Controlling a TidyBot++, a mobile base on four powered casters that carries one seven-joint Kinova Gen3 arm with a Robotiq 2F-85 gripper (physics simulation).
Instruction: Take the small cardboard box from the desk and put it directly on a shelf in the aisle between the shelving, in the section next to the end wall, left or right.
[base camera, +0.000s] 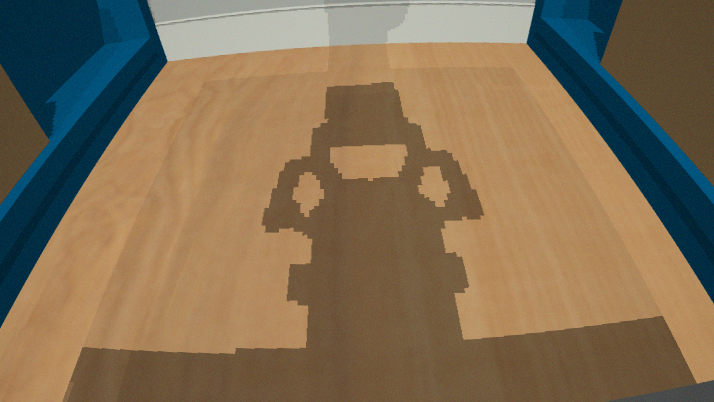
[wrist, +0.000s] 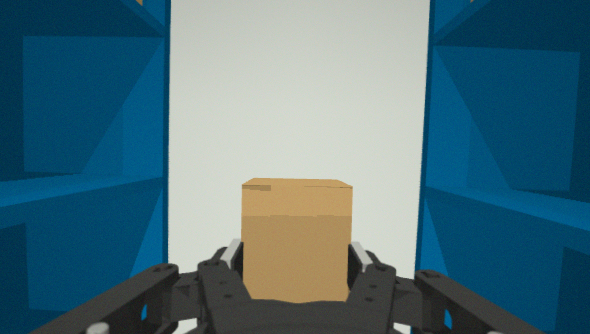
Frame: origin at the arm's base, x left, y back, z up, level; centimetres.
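Where they show: gripper, fingertip midpoint: (wrist: 295, 256).
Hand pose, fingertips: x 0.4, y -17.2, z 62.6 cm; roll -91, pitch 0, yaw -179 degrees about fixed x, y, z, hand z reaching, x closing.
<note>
After its pixels a point has its place.
The small cardboard box (wrist: 297, 240) {x 0.4, y -16.3, z 63.8 cm} is upright between the two fingers in the lower middle of the wrist view. My gripper (wrist: 295, 256) {x 0.4, y -17.2, z 62.6 cm} is shut on it, one finger at each side. The box is held in the aisle, in front of the pale end wall (wrist: 299, 100) {x 0.3, y -91.8, z 85.0 cm} (base camera: 240, 40) {x 24.0, y -90.6, z -36.7 cm}. Blue shelving stands on both sides: a left shelf board (wrist: 80, 187) {x 46.7, y -59.4, z 59.4 cm} and a right shelf board (wrist: 510, 202) {x -45.2, y -59.5, z 59.4 cm} show at about the height of the box. The gripper itself does not show in the base camera view; its shadow lies on the floor.
In the base camera view, the left shelving's bottom edge (base camera: 80, 165) {x 42.4, y -51.9, z -37.3 cm} and the right shelving's bottom edge (base camera: 620, 155) {x -39.1, y -49.6, z -38.8 cm} run along the wooden floor (base camera: 150, 225) {x 27.2, y -41.3, z -39.7 cm} up to the end wall. Brown surfaces show at both outer sides. In the wrist view, upper shelf boards stand above on both sides.
</note>
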